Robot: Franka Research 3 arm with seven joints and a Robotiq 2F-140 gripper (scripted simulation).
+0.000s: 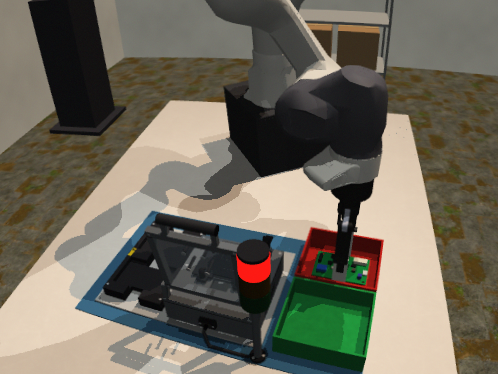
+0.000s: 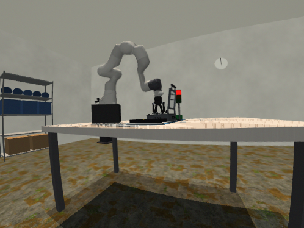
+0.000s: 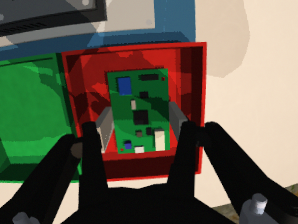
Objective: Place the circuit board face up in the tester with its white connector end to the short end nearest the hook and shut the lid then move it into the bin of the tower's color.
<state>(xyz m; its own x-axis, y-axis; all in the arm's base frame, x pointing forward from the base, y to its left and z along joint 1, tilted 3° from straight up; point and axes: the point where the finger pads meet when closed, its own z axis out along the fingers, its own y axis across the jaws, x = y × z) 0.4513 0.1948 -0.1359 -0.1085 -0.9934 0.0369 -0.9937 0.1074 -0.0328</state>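
My hand is 30 mm above the red bin. Also, from my hand: green bin 150 mm ahead, 20 mm to the right, 30 mm below; then tester plate 90 mm ahead, 210 mm to the right, 30 mm above; then green circuit board 20 mm below.
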